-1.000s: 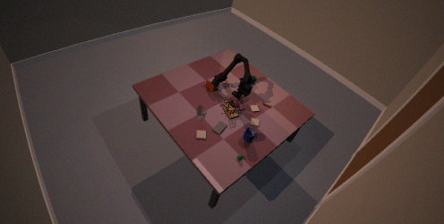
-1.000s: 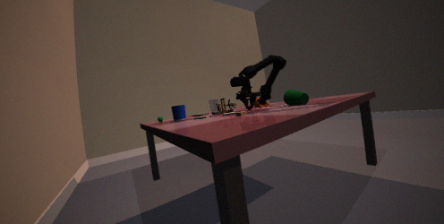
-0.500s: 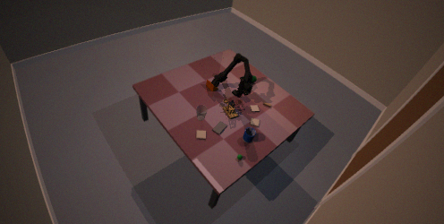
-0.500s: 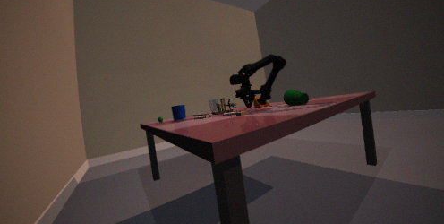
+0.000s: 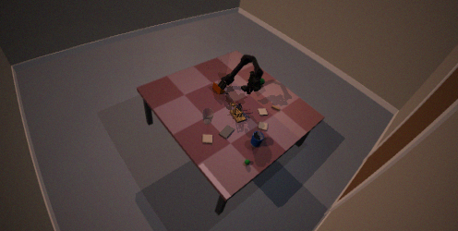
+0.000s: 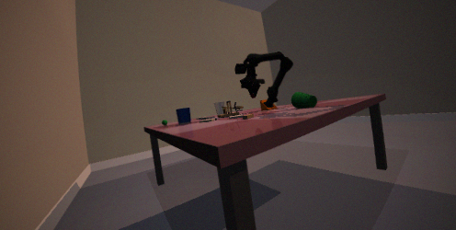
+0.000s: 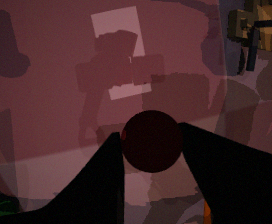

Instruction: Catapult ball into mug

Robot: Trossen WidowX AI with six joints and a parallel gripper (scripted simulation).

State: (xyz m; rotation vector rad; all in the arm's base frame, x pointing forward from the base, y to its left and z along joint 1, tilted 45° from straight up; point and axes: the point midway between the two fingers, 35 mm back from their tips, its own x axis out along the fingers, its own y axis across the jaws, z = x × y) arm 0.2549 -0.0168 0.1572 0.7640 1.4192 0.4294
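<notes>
My gripper tip is now 170 mm to the left of the catapult, 60 mm above it and 40 mm short of it. The rest, counted from my gripper tip: pale cup (460 mm to the right, 80 mm below, 50 mm behind); dark plate (410 mm to the right, 130 mm ahead, 100 mm below); red ball (10 mm above).
</notes>
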